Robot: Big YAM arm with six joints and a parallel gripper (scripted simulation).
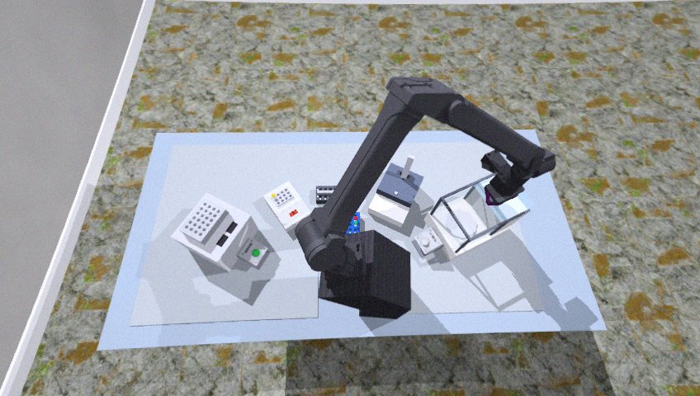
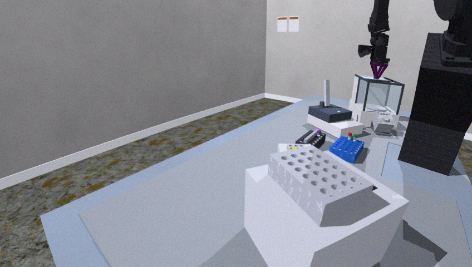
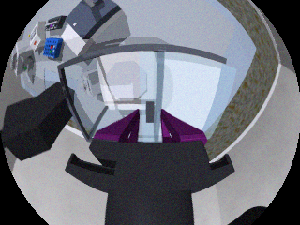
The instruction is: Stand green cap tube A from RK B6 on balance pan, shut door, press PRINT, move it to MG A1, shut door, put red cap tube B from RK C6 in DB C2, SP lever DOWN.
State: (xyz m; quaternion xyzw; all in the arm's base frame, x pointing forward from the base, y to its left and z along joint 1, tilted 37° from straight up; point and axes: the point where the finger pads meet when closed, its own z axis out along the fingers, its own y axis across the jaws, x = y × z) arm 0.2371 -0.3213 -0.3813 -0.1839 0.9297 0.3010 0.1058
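Now: the balance door 1 cm ahead of my hand, 3 cm to the right of it and 1 cm below it. The rest, counted from my hand: white print key: 8 cm behind, 19 cm to the left, 15 cm below; then SP lever: 18 cm ahead, 24 cm to the left, 8 cm below; then round pan: 2 cm behind, 6 cm to the left, 14 cm below.
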